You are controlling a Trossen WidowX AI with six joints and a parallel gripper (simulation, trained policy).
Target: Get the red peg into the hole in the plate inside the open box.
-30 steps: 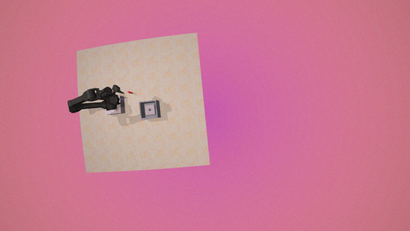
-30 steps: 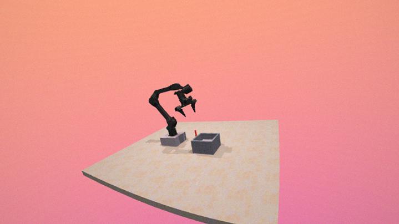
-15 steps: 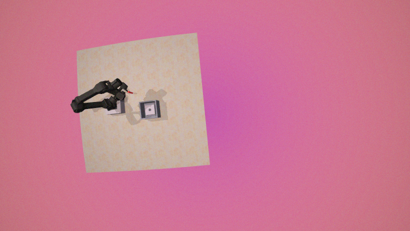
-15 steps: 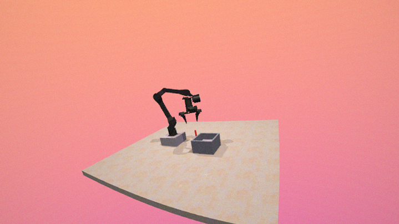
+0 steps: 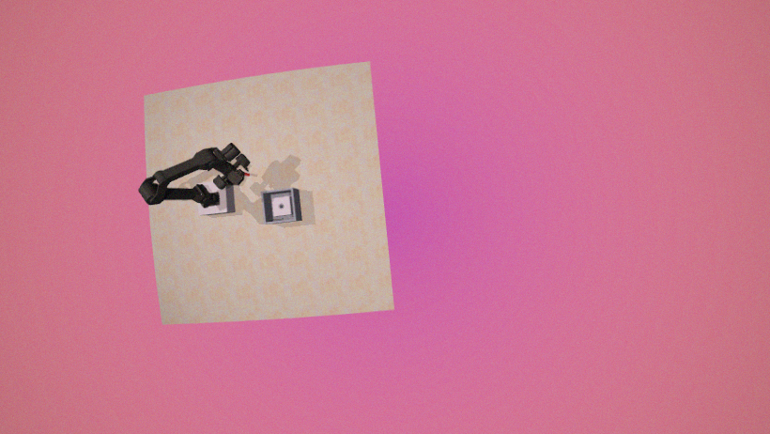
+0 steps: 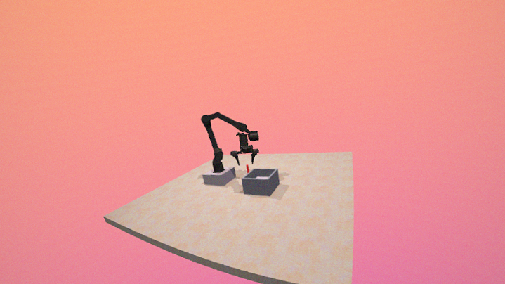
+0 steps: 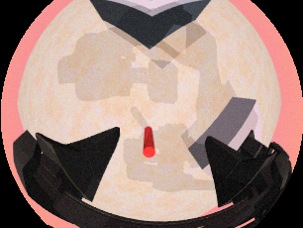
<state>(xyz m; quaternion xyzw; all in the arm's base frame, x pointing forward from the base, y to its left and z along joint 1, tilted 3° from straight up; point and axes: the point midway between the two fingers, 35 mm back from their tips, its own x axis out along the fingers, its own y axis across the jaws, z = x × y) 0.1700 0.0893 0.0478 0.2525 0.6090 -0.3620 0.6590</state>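
Now: the red peg 5 cm below my gripper tip, 3 cm to the left of it and 1 cm behind it. From my gripper tip the other things lie so: grey box (17 cm ahead, 16 cm to the right, 7 cm below).
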